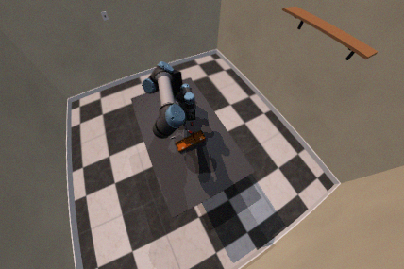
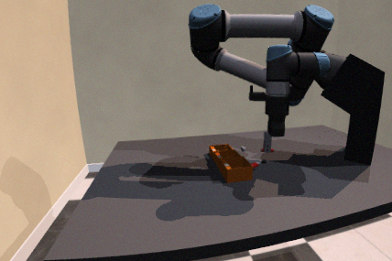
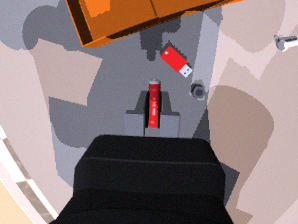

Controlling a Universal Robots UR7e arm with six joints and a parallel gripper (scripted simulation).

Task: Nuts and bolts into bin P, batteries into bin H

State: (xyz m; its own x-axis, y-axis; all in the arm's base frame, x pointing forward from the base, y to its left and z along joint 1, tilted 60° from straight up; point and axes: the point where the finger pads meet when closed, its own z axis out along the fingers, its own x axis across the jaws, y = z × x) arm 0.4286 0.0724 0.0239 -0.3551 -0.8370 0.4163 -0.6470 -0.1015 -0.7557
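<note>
Now: hand 110 mm short of the orange three-compartment bin, 90 mm to the left of it and 60 mm above it. Also, from my hand: red battery: 10 mm below; orange battery: 100 mm ahead, 80 mm to the right, 70 mm below; dark nut: 30 mm behind, 50 mm to the right, 80 mm below.
</note>
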